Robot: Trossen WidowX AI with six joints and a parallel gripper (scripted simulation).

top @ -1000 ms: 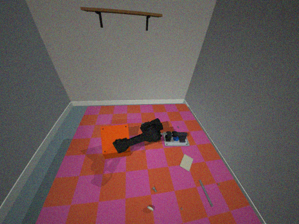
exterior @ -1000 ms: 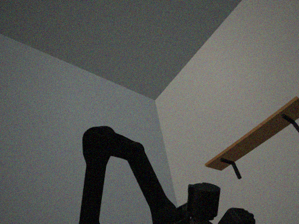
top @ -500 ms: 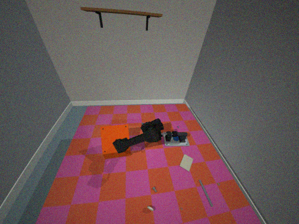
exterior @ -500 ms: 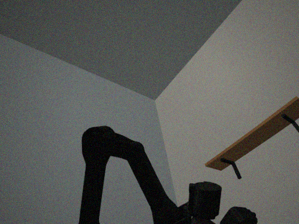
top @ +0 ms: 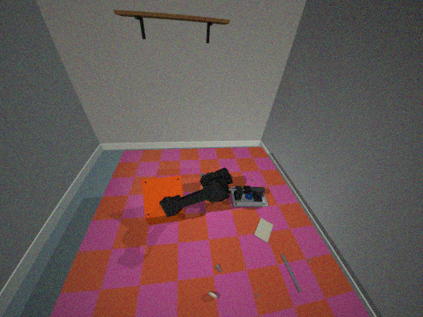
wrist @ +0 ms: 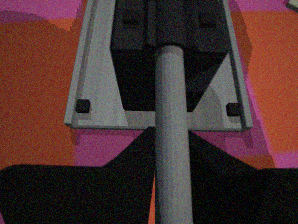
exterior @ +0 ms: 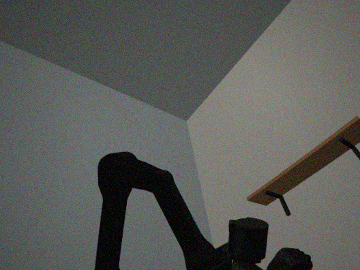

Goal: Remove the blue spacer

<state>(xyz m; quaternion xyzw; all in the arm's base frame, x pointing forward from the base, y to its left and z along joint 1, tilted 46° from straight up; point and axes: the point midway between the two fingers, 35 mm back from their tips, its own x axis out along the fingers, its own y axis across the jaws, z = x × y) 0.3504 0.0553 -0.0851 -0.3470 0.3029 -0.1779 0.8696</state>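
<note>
My gripper tip is 60 mm short of the grey shaft, 10 mm to the left of it and 30 mm below it. Round my gripper tip: blue spacer: 130 mm ahead, 10 mm to the right, 40 mm below; then fixture: 140 mm ahead, 10 mm to the right, 10 mm below; then cream card: 150 mm ahead, 240 mm to the right, 50 mm below.
</note>
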